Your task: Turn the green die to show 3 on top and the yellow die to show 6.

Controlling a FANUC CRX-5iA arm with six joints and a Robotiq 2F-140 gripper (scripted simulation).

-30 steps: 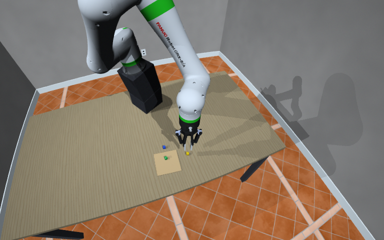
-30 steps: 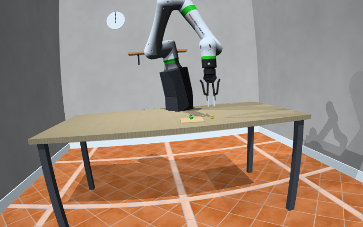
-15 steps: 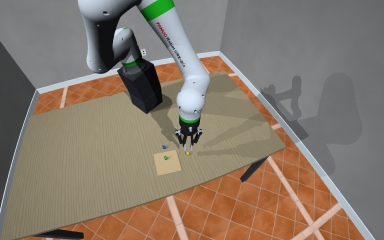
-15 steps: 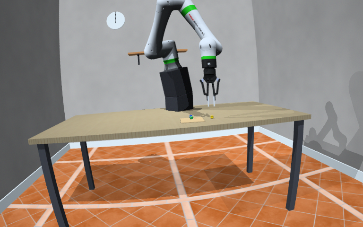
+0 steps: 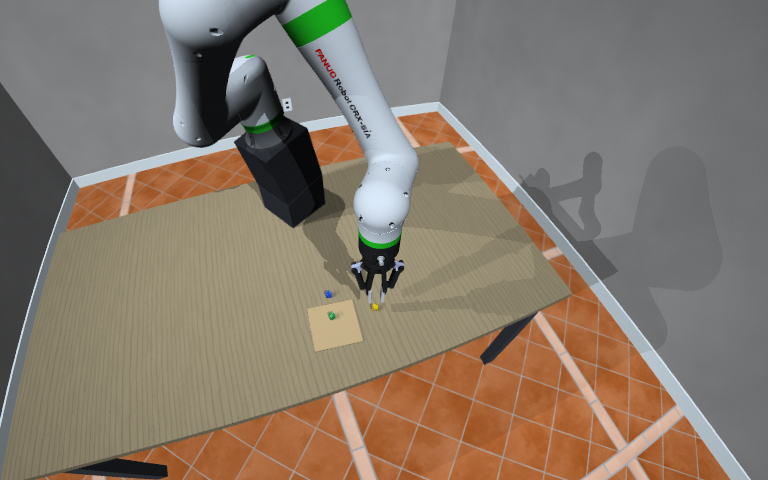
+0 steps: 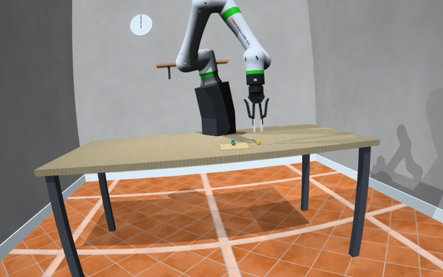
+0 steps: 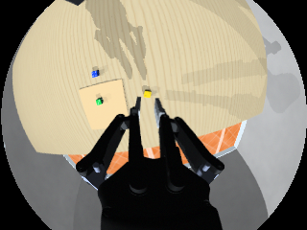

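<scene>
The yellow die is 9 cm below my hand. Round my hand: tan mat (2 cm ahead, 13 cm to the right, 10 cm below); blue die (8 cm behind, 12 cm to the right, 9 cm below); green die (1 cm behind, 13 cm to the right, 9 cm below).
</scene>
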